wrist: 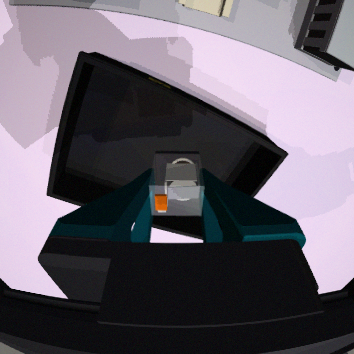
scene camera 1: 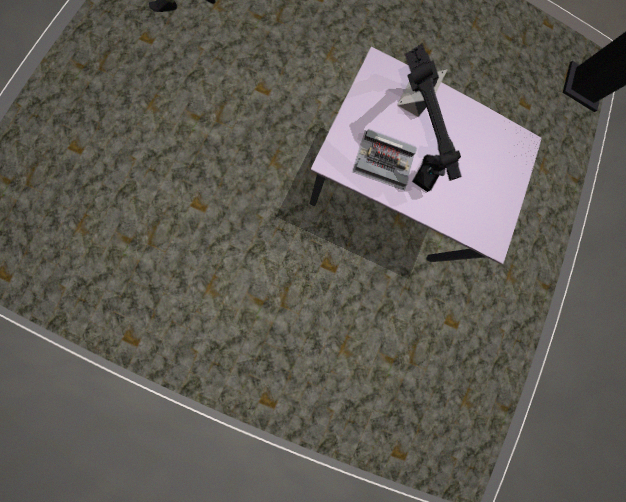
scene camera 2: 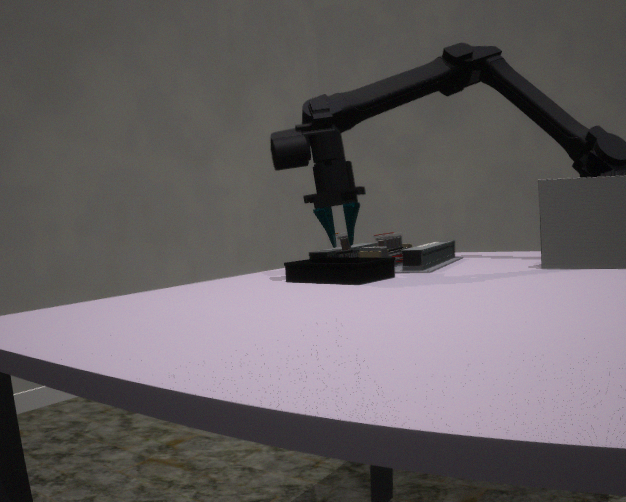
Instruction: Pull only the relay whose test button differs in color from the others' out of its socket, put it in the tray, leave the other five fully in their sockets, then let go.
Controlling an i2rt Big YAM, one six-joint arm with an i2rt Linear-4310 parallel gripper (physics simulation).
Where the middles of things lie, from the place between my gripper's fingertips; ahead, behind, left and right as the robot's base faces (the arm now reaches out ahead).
My hand is 250 mm to the left of the grey panel (scene camera 1: 365, 144), 60 mm above it and 30 mm short of it.
